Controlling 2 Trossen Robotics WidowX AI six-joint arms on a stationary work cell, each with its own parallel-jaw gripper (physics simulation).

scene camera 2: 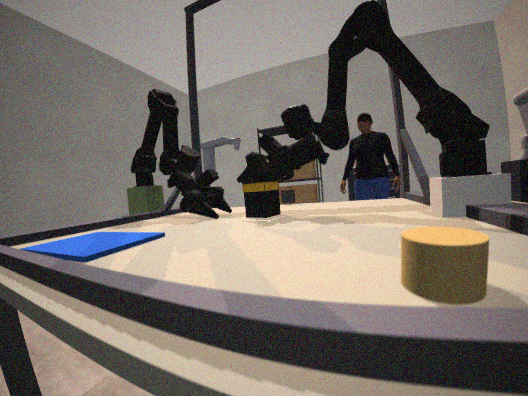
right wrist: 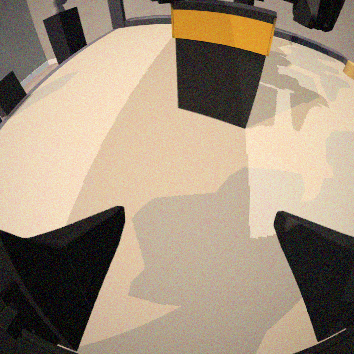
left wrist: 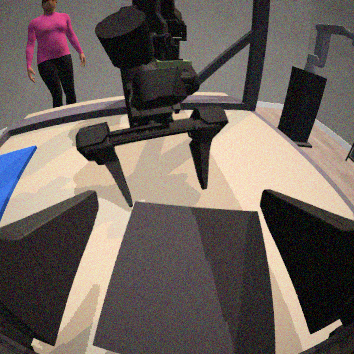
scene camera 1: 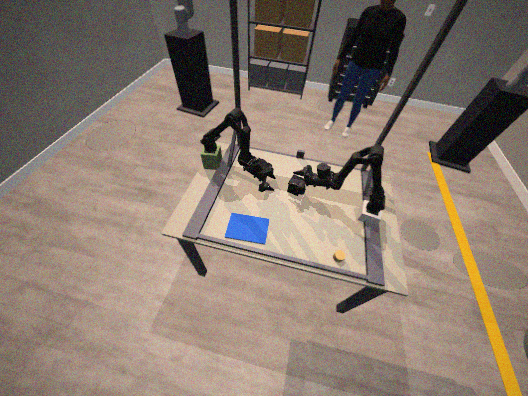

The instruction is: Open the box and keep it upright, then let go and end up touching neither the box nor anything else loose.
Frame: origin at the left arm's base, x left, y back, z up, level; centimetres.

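Where they show: left gripper, fingertip midpoint: [scene camera 2: 247, 180] [right wrist: 234, 0] [left wrist: 181, 198] [scene camera 1: 290, 178]; right gripper, fingertip midpoint: [scene camera 2: 225, 214] [right wrist: 203, 217] [left wrist: 168, 197] [scene camera 1: 274, 184]; left arm's base, link origin: [scene camera 1: 372, 209]; right arm's base, link origin: [left wrist: 169, 59] [scene camera 1: 210, 149].
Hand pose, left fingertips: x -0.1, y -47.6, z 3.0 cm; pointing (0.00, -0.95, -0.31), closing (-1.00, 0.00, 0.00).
Note:
Things, the pixels of their top centre, and the offset from my left fingertips.
- black box, top centre: [right wrist: 232, 4] [scene camera 2: 260, 181] dy +3.8, dx -0.3, dz -0.5 cm
- yellow cylinder, top centre: [scene camera 2: 441, 234] [scene camera 1: 340, 254] dy +36.4, dx +31.6, dz -6.3 cm
- small dark block, top centre: [scene camera 2: 287, 190] [scene camera 1: 301, 151] dy -1.7, dx -30.0, dz -4.0 cm
The black box [scene camera 1: 296, 187] [scene camera 2: 262, 204] [left wrist: 185, 275] [right wrist: 217, 75] stands upright on the table, with a yellow band near its top. Its flat dark top looks closed. My left gripper [scene camera 1: 297, 180] [scene camera 2: 259, 173] [left wrist: 181, 198] is open, with its fingers spread on either side of the box top in the left wrist view; whether they touch it is unclear. My right gripper [scene camera 1: 273, 183] [scene camera 2: 224, 213] [left wrist: 168, 197] [right wrist: 203, 217] is open and empty, low over the table to the left of the box in scene camera 1, apart from it.
A blue flat square [scene camera 1: 247, 228] [scene camera 2: 100, 245] [left wrist: 12, 172] lies toward the front left of the table. A yellow cylinder [scene camera 1: 339, 255] [scene camera 2: 445, 267] [right wrist: 350, 68] stands near the front right. A small dark block [scene camera 1: 300, 154] is at the back edge. Upright frame posts stand beside both arms.

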